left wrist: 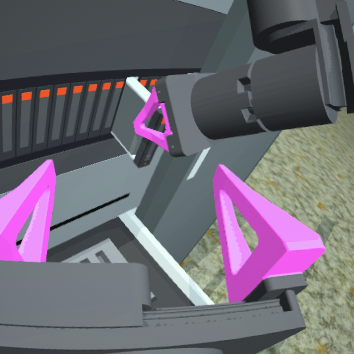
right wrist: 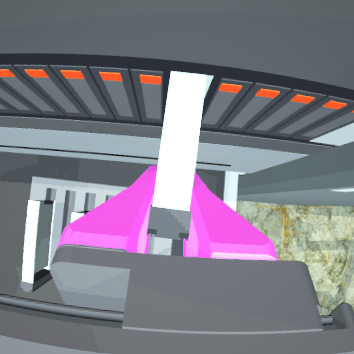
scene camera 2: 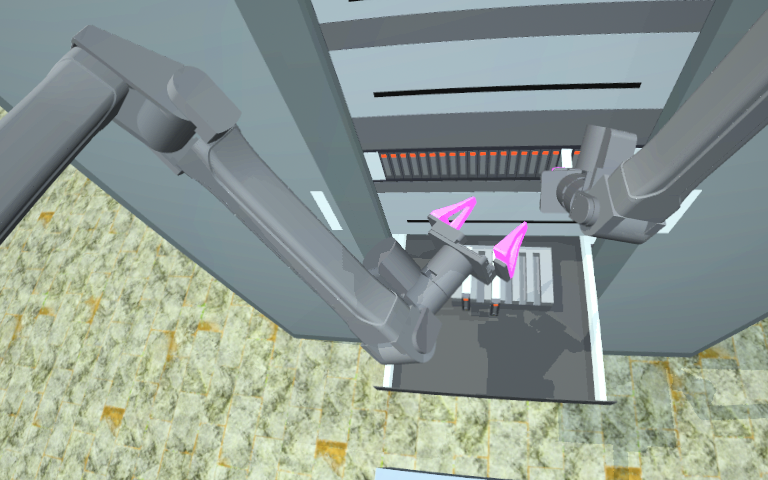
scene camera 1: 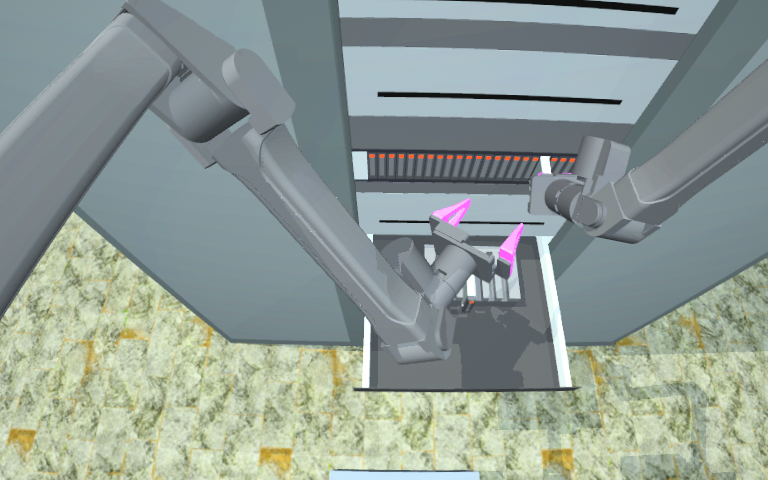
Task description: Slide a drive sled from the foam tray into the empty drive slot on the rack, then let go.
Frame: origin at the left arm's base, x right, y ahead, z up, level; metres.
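Seen in the pictures: left gripper, fingertip midpoint: (left wrist: 136, 169) (scene camera 2: 499, 211) (scene camera 1: 495, 212); right gripper, fingertip midpoint: (left wrist: 140, 125) (right wrist: 170, 175) (scene camera 1: 540, 186).
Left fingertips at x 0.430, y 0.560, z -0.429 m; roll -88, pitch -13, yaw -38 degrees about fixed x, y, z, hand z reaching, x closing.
Pixels of each thing's top centre, then the offset from my left fingertips to it. "spot": a spot on its surface instead.
- white-sided drive sled at its top centre: (right wrist: 186, 91) (left wrist: 135, 81) (scene camera 2: 566, 153) (scene camera 1: 545, 160) dx +0.117, dy +0.133, dz -0.029 m
- grey foam tray at its top centre: (right wrist: 96, 229) (scene camera 2: 501, 272) (scene camera 1: 471, 270) dx +0.024, dy +0.039, dz -0.317 m
- pulled-out drawer with white side walls, surface spot: (scene camera 2: 598, 339) (scene camera 1: 560, 331) spot: dx +0.221, dy -0.098, dz -0.339 m
A white-sided drive sled (scene camera 1: 545, 164) (scene camera 2: 566, 158) (left wrist: 123, 120) (right wrist: 179, 135) points into the gap in the rack's row of drives (scene camera 1: 453, 165) (right wrist: 112, 100). Its far end is at the slot opening, and most of its length stands out in front; the exact depth is unclear. My right gripper (left wrist: 140, 125) (right wrist: 170, 175) is shut on the sled's near end. My left gripper (scene camera 1: 495, 212) (scene camera 2: 500, 210) (left wrist: 136, 169) is open and empty, above the grey foam tray (scene camera 2: 545, 283) (right wrist: 40, 184). Two more sleds (scene camera 2: 466, 287) (scene camera 2: 496, 290) are in the tray.
The foam tray lies in a pulled-out drawer with white side walls (scene camera 1: 557, 339) (scene camera 2: 598, 339), below the row of drives. Flat rack panels (scene camera 1: 498, 79) lie above the row. Large grey-green cabinet sides (scene camera 1: 254, 254) flank the drawer.
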